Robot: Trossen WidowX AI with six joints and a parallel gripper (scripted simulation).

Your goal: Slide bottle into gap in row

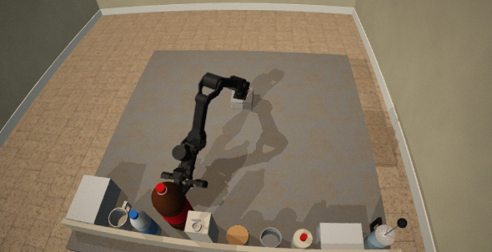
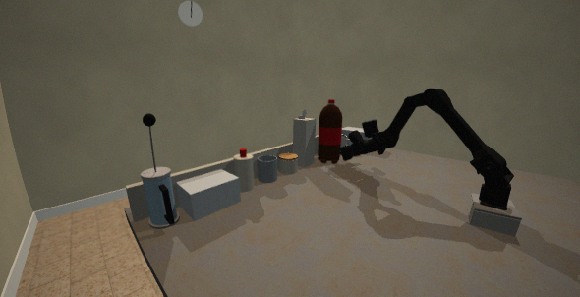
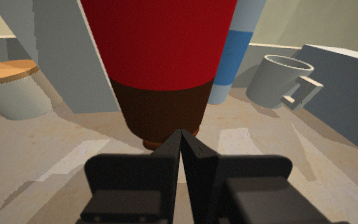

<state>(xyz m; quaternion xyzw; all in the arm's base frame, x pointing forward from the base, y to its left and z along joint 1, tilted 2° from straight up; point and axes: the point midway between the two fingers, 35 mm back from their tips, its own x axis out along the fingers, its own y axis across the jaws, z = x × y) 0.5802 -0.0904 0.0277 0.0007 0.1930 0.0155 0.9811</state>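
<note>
My gripper is now 90 mm below the brown cola bottle, 80 mm short of it and 20 mm to the right of it. The rest, counted from my hand: wood-lidded jar: 260 mm to the left, 110 mm ahead, 30 mm below; then white box: 350 mm to the right, 150 mm ahead, 10 mm below; then blue-capped water bottle: 170 mm ahead, 70 mm to the right, 40 mm above.
</note>
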